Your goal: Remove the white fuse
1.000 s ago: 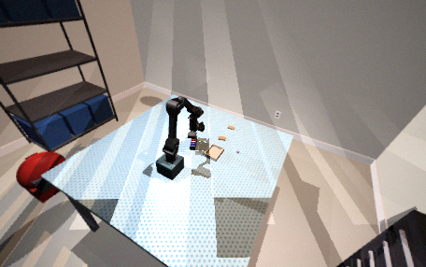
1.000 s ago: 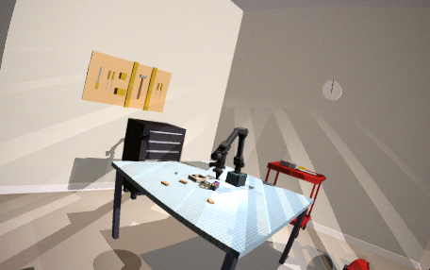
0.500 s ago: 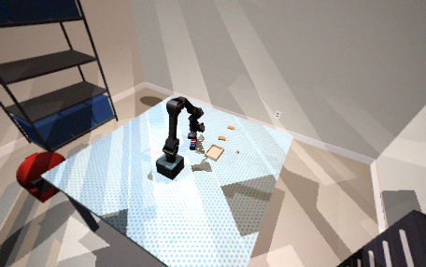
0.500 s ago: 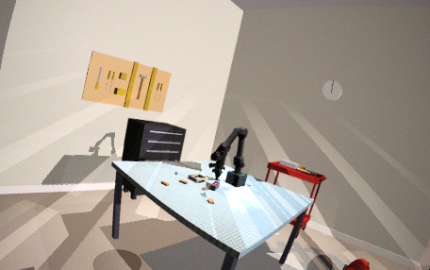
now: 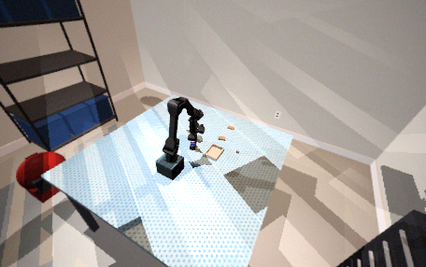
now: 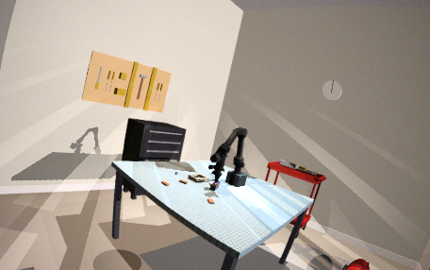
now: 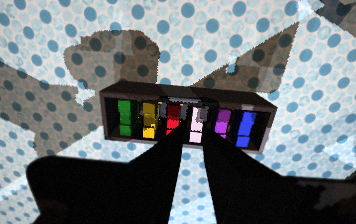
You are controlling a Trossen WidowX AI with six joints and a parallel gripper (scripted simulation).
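Now: the white fuse 30 mm below my gripper tip. The rest, counted from my gripper tip: purple fuse 20 mm behind, 10 mm to the right, 30 mm below; then yellow fuse 30 mm ahead, 10 mm to the left, 30 mm below; then red fuse 10 mm ahead, 10 mm to the left, 30 mm below.
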